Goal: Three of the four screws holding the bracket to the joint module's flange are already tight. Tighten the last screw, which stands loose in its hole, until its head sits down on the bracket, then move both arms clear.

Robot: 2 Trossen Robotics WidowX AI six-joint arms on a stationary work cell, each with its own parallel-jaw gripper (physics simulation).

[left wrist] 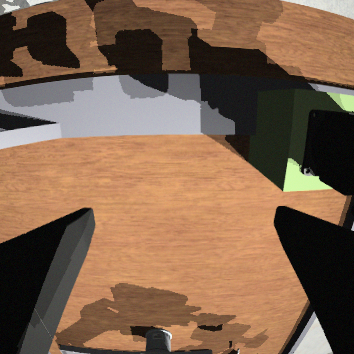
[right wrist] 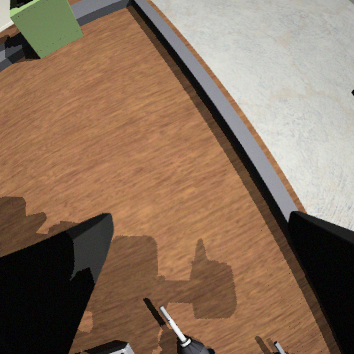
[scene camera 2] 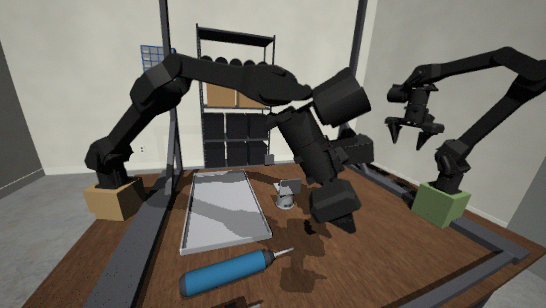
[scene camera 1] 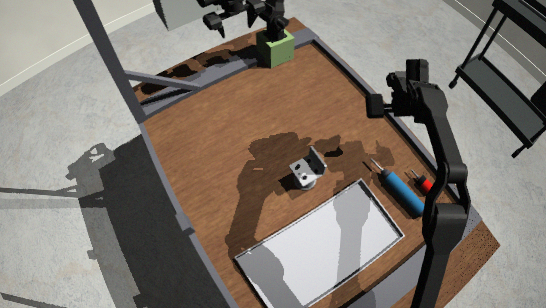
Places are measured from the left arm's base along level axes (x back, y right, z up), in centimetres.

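Pixels of known places: left gripper, fingertip midpoint: (left wrist: 185, 216) (scene camera 2: 405, 146) (scene camera 1: 236, 32); right gripper, fingertip midpoint: (right wrist: 201, 221) (scene camera 2: 346, 214) (scene camera 1: 386, 107); left arm's base, link origin: (left wrist: 331, 143) (scene camera 2: 445, 188) (scene camera 1: 275, 35); right arm's base, link origin: (scene camera 2: 114, 183).
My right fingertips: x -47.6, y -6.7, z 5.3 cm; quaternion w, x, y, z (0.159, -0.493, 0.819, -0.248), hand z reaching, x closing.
Note:
For each thing: its top centre in the pictures, then the offset to it from my right fingertips. "*": a spot on its surface instead.
- round joint module, top centre: (scene camera 1: 306, 169) (scene camera 2: 286, 187) dx +0.4, dy +27.3, dz -9.6 cm
- blue screwdriver, surface spot: (scene camera 2: 225, 272) (scene camera 1: 410, 190) * dx -21.5, dy +4.4, dz -12.4 cm
- white tray, top centre: (scene camera 1: 325, 249) (scene camera 2: 223, 196) dx -19.7, dy +34.9, dz -14.4 cm
- red screwdriver, top centre: (scene camera 1: 423, 178) dx -21.2, dy -2.3, dz -12.6 cm
- green block, top centre: (left wrist: 331, 143) (scene camera 1: 275, 35) (scene camera 2: 445, 188) dx +47.6, dy +6.7, dz -5.3 cm
- tan block, surface spot: (scene camera 2: 114, 200) * dx -48.7, dy +30.4, dz -9.2 cm
The bracket (scene camera 1: 318, 159) (scene camera 2: 291, 186), a grey angled plate, sits on the round joint module (scene camera 1: 306, 186) (scene camera 2: 285, 201) (left wrist: 159, 341). Dark holes and a bright spot show on its flat face; the screws are too small to tell apart or judge for height. A blue screwdriver (scene camera 1: 402, 192) (scene camera 2: 225, 272) lies on the table; its shank shows at the bottom of the right wrist view. My left gripper (scene camera 2: 407, 145) (left wrist: 185, 216) is open and empty, high near its own base. My right gripper (scene camera 2: 345, 224) (right wrist: 201, 221) is open and empty above the table, apart from bracket and screwdriver.
A white tray (scene camera 1: 310, 240) (scene camera 2: 225, 195) lies beside the joint module. A red screwdriver (scene camera 1: 425, 184) lies beside the blue one. A green block (scene camera 1: 275, 50) (scene camera 2: 440, 205) carries the left arm, a tan block (scene camera 2: 114, 200) the right. Frame beams edge the table.

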